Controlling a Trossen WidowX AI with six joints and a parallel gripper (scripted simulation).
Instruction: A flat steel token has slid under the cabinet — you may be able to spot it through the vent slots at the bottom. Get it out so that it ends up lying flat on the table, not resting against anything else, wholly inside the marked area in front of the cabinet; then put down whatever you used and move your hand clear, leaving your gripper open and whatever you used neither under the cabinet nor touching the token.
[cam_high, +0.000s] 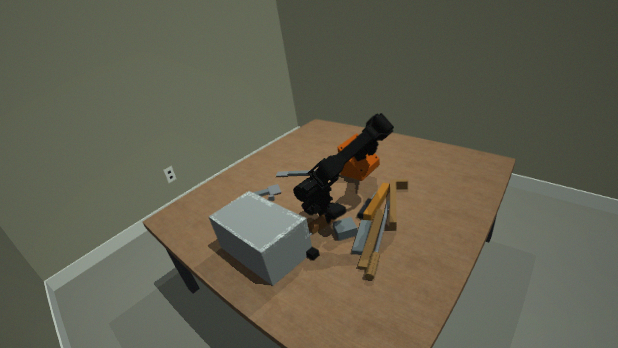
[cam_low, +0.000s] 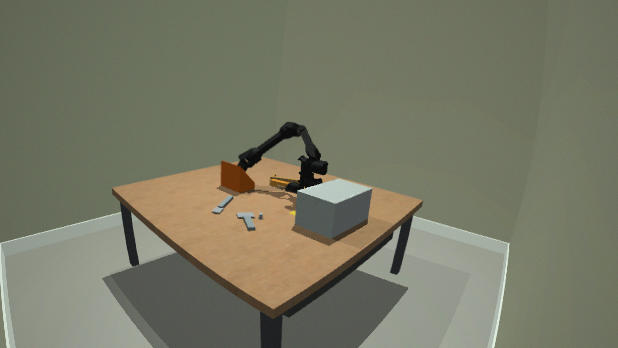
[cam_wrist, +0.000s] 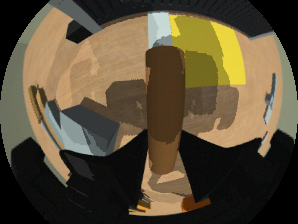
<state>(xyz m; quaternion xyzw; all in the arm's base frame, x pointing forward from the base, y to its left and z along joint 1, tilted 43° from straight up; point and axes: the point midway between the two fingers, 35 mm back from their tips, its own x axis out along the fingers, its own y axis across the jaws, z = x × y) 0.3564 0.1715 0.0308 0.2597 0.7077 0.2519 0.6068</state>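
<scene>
Right now my gripper tip is 210 mm past the orange bar, 80 mm to the right of it and 10 mm below it. Also, from my gripper tip: grey block 10 mm behind, 100 mm to the left, 10 mm above; then wooden stick 40 mm behind, 190 mm to the left; then grey t-piece 20 mm ahead, 370 mm to the right.
</scene>
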